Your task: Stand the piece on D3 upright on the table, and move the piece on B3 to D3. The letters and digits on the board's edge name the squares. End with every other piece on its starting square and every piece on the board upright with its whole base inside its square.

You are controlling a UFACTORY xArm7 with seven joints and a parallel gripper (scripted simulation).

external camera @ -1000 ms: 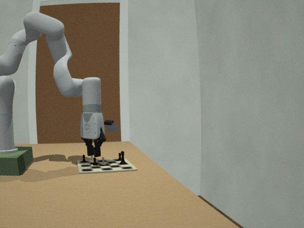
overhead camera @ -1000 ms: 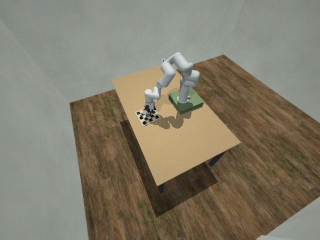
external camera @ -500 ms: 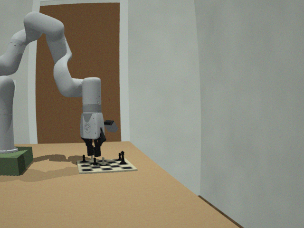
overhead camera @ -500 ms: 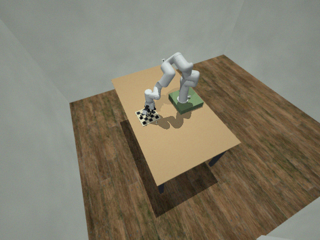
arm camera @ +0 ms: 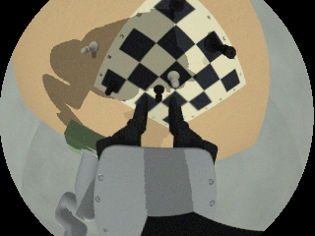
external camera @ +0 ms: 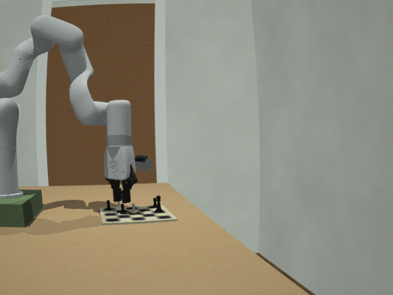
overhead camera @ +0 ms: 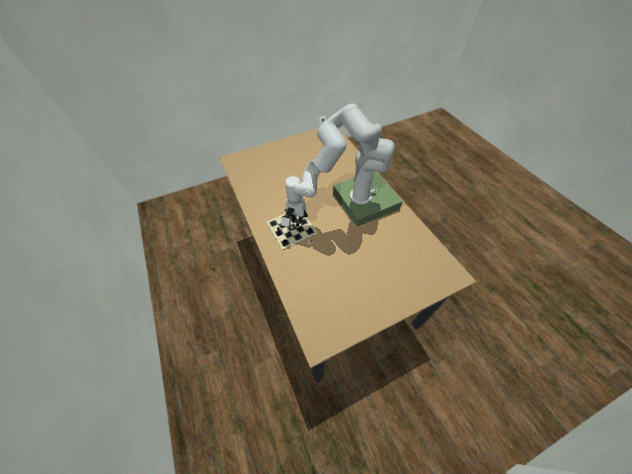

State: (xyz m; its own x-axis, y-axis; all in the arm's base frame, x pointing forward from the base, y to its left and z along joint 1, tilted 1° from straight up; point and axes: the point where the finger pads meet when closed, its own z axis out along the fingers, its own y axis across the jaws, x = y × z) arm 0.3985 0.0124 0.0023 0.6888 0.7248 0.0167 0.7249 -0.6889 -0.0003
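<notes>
Right now the small chessboard is 4 cm ahead of my hand and 6 cm below it. Round my hand: tall black piece 11 cm ahead, 1 cm to the left, 3 cm below.
</notes>
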